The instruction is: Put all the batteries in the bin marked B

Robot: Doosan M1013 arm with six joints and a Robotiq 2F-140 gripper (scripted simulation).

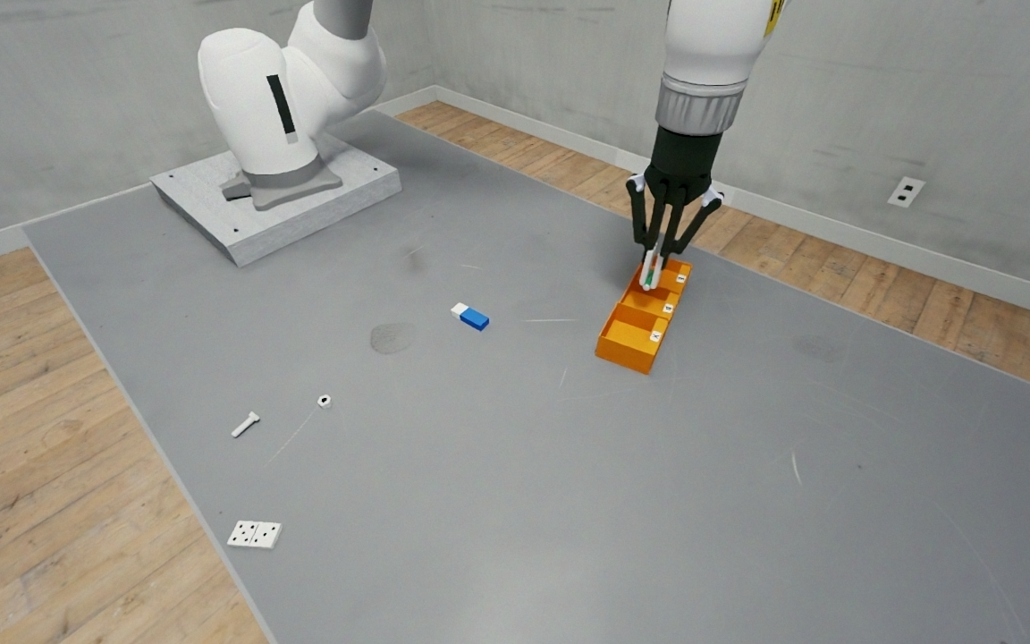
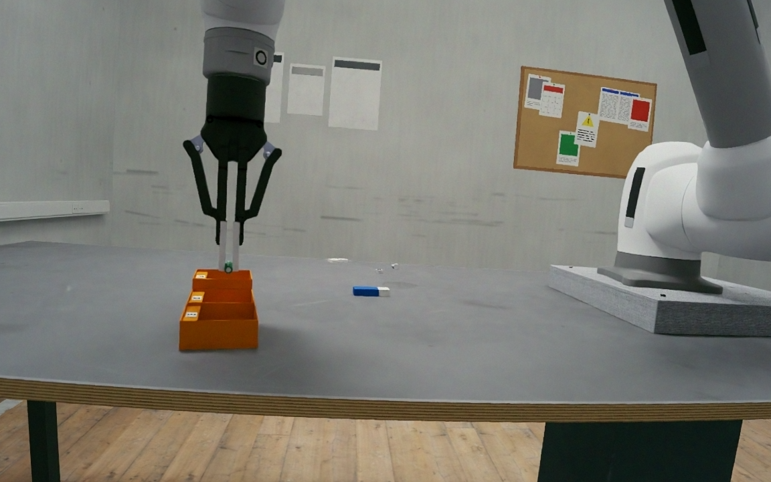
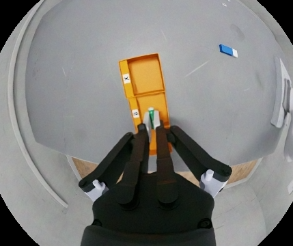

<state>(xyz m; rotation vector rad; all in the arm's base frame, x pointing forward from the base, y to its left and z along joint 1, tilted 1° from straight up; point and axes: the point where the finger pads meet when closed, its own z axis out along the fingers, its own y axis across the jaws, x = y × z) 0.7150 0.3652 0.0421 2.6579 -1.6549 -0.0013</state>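
Now: hand 8 cm above the orange bin row and 1 cm short of it. Also, from my hand: green battery 3 cm below; white eraser 25 cm to the right, 17 cm behind, 9 cm below; nut 50 cm to the right, 14 cm behind, 10 cm below.
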